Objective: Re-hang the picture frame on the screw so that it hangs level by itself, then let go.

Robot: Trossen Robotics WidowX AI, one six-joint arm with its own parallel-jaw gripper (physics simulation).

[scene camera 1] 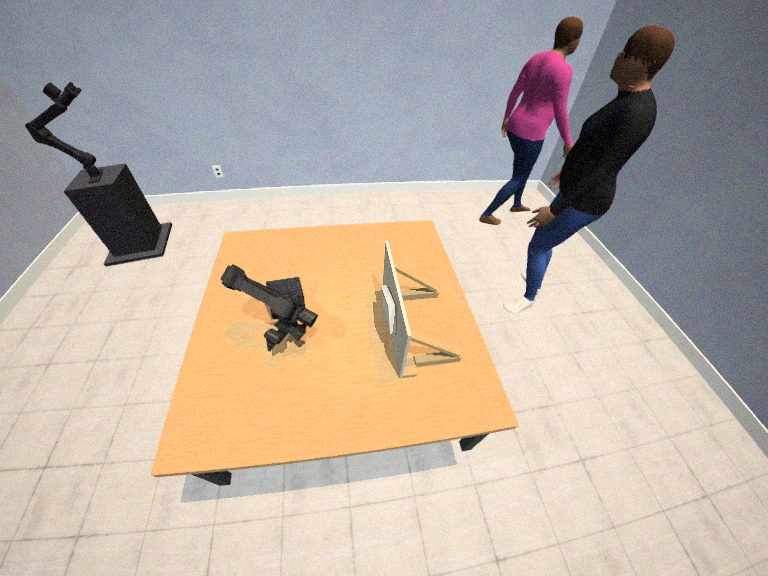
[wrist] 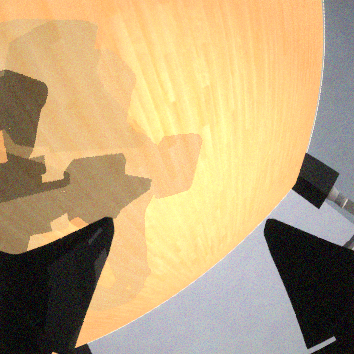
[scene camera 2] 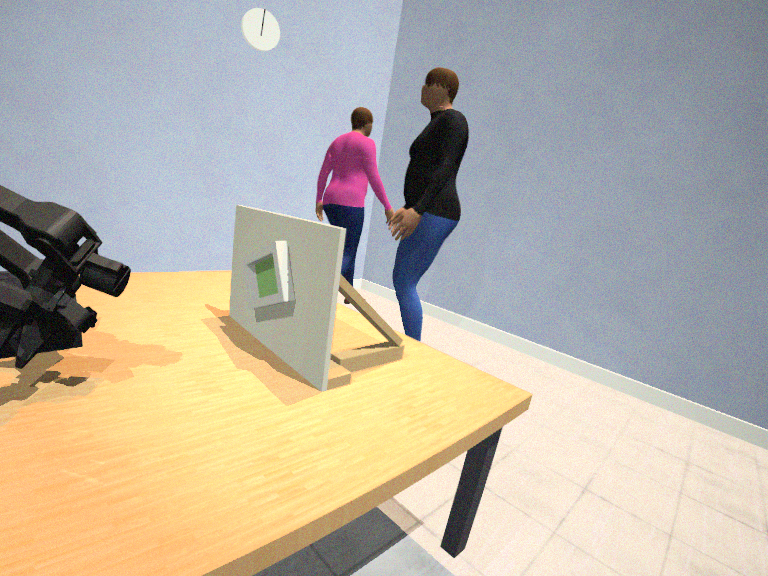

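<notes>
The picture frame, white around a green picture, is at the front face of an upright grey board. In scene camera 2 it looks tilted, with its right side higher than its left. The screw does not show. My gripper is open and empty, low over the table to the left of the board and well apart from the frame. In scene camera 2 the arm is cut off at the left edge. The frame and board do not show in the wrist view.
Wooden braces prop the board from behind on the wooden table. Two people stand beyond the table's far right side. Another black arm stands on a pedestal at the back left.
</notes>
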